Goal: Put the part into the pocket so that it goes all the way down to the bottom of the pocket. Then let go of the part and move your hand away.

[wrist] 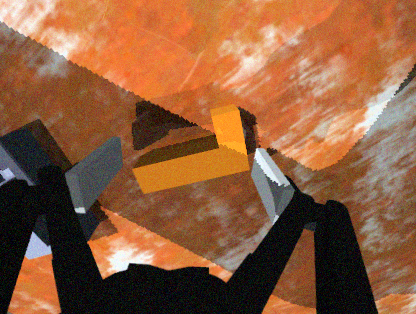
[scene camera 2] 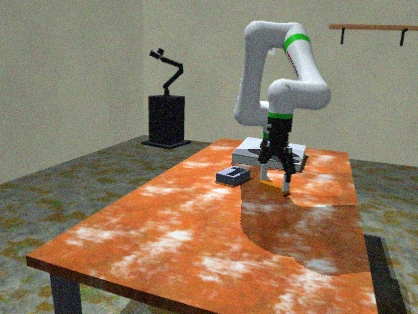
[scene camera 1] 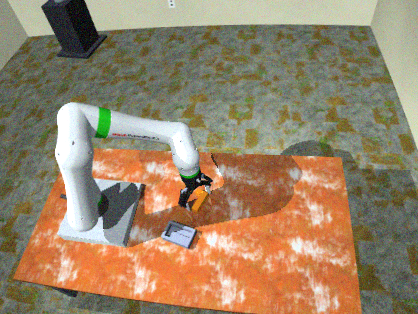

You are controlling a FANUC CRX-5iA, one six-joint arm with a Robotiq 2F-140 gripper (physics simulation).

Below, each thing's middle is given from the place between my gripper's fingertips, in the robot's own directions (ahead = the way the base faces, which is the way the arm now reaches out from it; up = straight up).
Right now my hand is 1 cm short of the orange part [wrist: 226, 154] and 1 cm above it. Also, from my hand: pocket block [wrist: 29, 156] (19 cm to the right, 3 cm behind, 1 cm below).
